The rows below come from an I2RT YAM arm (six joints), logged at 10 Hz.
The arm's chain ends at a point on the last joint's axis. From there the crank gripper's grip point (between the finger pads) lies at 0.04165 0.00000 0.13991 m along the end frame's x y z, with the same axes.
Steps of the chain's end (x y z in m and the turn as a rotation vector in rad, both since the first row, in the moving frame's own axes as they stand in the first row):
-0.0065 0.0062 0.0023 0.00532 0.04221 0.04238
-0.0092 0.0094 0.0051 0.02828 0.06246 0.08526
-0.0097 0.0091 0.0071 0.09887 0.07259 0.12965
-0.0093 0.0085 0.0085 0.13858 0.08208 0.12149
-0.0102 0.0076 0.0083 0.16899 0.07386 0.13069
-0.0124 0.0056 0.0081 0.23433 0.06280 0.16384
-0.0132 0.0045 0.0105 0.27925 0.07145 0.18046
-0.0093 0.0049 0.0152 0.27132 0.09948 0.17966
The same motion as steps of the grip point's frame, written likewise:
-0.0007 0.0073 0.0004 0.00532 0.04221 0.04238
-0.0005 0.0094 0.0022 0.02828 0.06246 0.08526
0.0008 0.0015 0.0033 0.09887 0.07259 0.12965
0.0028 -0.0048 0.0036 0.13858 0.08208 0.12149
0.0011 -0.0095 0.0033 0.16899 0.07386 0.13069
-0.0017 -0.0190 0.0022 0.23433 0.06280 0.16384
-0.0007 -0.0251 0.0029 0.27925 0.07145 0.18046
0.0069 -0.0232 0.0064 0.27132 0.09948 0.17966

